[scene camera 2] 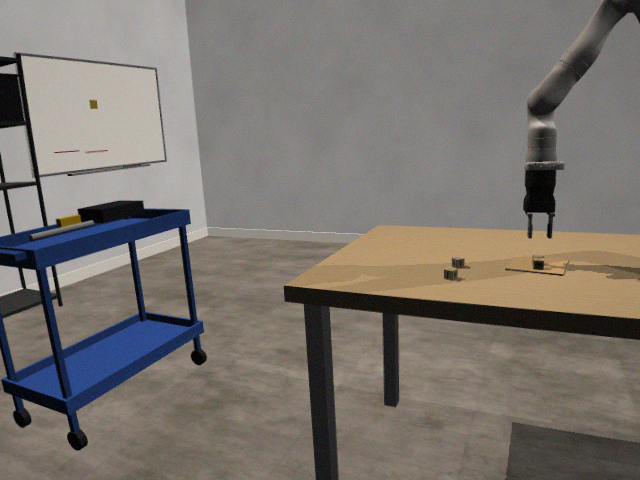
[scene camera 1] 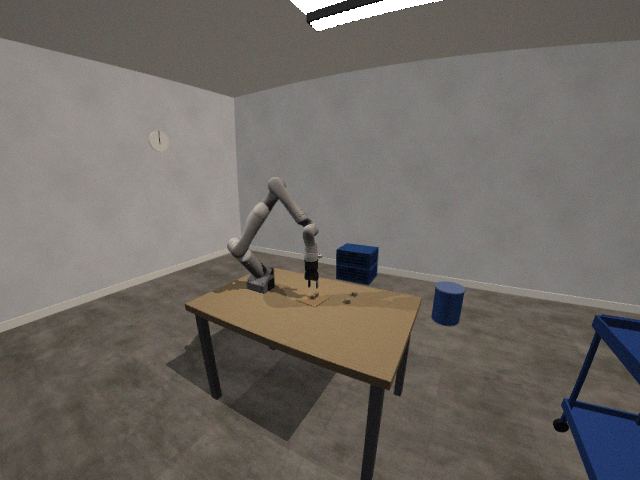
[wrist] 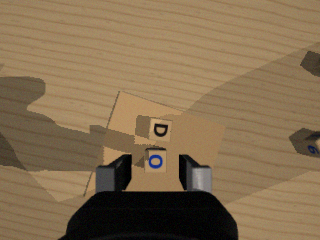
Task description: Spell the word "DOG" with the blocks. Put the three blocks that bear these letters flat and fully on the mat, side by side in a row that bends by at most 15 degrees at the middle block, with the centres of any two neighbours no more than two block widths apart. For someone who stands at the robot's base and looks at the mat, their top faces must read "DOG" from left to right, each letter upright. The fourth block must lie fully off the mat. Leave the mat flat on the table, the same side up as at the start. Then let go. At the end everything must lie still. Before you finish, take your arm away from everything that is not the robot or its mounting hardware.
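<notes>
A tan mat (wrist: 128,130) is visible. My gripper (scene camera 2: 539,237) is visible also, and the wrist view includes the gripper (wrist: 155,166) too.
</notes>
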